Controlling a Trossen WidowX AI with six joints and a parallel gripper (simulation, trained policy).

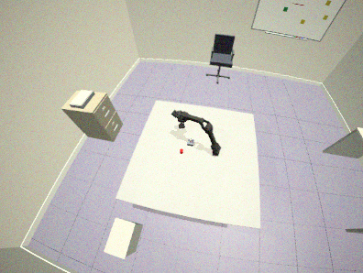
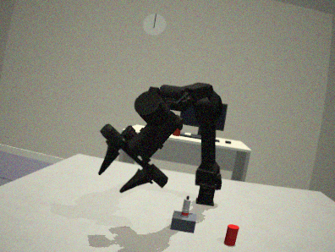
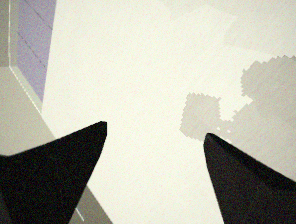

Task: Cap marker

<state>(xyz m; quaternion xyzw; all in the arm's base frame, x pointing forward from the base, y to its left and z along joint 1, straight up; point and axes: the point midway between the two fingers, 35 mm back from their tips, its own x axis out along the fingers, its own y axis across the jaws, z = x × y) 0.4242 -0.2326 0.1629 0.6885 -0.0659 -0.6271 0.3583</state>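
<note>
My gripper tip is now 80 mm past the red cap, 310 mm to the right of it and 110 mm above it. The rest, counted from my gripper tip: grey holder block 150 mm behind, 180 mm to the left, 120 mm below.
</note>
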